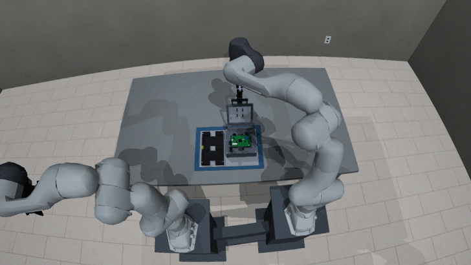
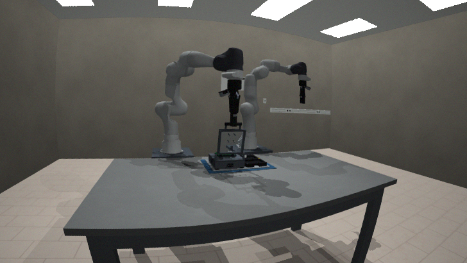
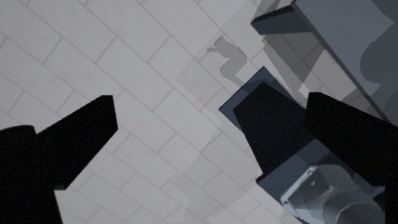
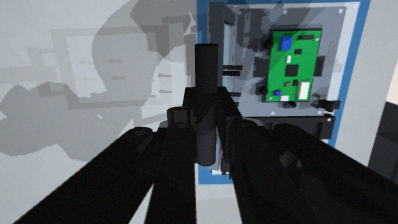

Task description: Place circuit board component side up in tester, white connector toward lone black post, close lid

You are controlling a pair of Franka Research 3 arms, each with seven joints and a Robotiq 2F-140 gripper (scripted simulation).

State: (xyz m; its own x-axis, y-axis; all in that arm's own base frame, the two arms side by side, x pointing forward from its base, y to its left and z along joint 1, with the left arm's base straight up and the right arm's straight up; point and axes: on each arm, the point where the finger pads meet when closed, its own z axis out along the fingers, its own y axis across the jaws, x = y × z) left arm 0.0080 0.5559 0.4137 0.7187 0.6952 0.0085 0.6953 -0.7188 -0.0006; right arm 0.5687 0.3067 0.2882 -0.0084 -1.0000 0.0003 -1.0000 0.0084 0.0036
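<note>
The clear lid lies 100 mm below my right hand and 20 mm behind it. The rest, counted from my right hand: green circuit board: 210 mm below, 150 mm behind, 20 mm to the left; then nest: 220 mm below, 140 mm behind, 20 mm to the left; then black tray: 270 mm below, 180 mm to the left, 140 mm behind.
</note>
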